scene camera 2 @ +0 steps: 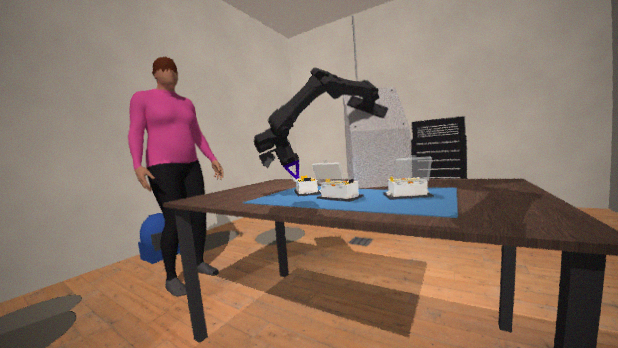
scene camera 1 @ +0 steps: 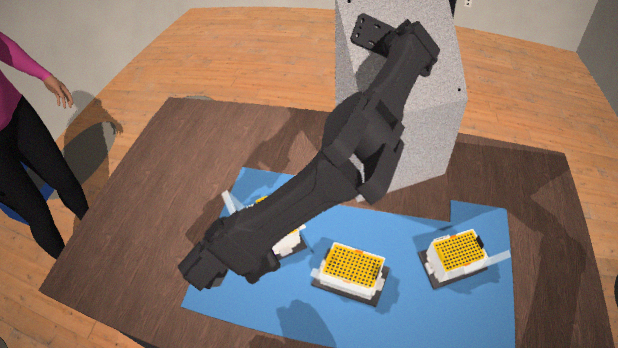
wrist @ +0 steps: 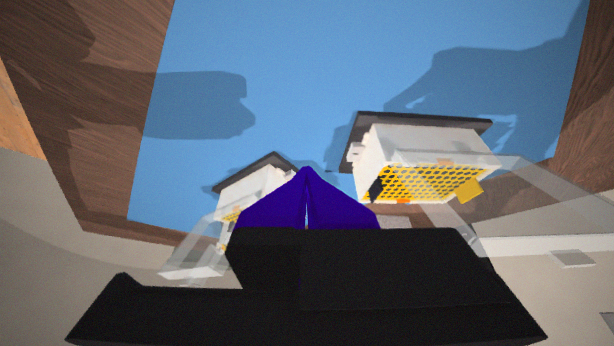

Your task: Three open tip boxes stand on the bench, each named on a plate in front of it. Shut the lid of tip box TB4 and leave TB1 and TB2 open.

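Places are measured from the arm's base along level axes (x back, y left, z down), in metres.
Where they show: gripper, fingertip midpoint: [scene camera 2: 297,178] [scene camera 1: 272,267] [wrist: 306,173]; arm's base, origin of the base link: [scene camera 2: 367,107] [scene camera 1: 394,45].
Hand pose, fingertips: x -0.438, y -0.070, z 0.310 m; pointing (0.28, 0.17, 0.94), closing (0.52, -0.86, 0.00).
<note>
Things, the pixels of their top centre, and the offset from my fingertips. Level surfaces: height alone.
- Tip box TB4, middle of its top: [wrist: 417,195] [scene camera 1: 275,215] [scene camera 2: 308,178] dz +0.018, dx +0.128, dy -0.073 m
- middle tip box, middle of its top: [wrist: 264,224] [scene camera 1: 355,260] [scene camera 2: 340,180] dz +0.018, dx +0.106, dy +0.142 m
- right tip box, middle of its top: [scene camera 1: 458,244] [scene camera 2: 405,177] dz +0.018, dx +0.246, dy +0.347 m
- blue mat, its level: dz +0.084 m
- brown table, its level: dz +0.087 m
Tip box TB4 [scene camera 1: 287,243] [scene camera 2: 306,187] is the leftmost white box in both scene views; the arm hides much of it in scene view 1. Its clear lid [scene camera 1: 228,201] stands open at the left. The middle tip box [scene camera 1: 352,270] [scene camera 2: 340,190] and the right tip box [scene camera 1: 458,255] [scene camera 2: 408,187] are open, with yellow racks. I cannot read the name plates. My gripper [scene camera 2: 297,176] [wrist: 306,173] is shut and empty, its blue fingertips close by TB4's left upper edge in scene view 2. Whether they touch the lid is unclear. In scene view 1 the arm hides the fingers.
The boxes stand on a blue mat [scene camera 1: 415,310] [scene camera 2: 445,207] [wrist: 300,65] on the brown table [scene camera 1: 150,200] [scene camera 2: 500,210]. The arm rises from a grey pedestal [scene camera 1: 430,135] [scene camera 2: 377,150] at the back. A person [scene camera 1: 20,125] [scene camera 2: 170,130] stands beyond the table's left side.
</note>
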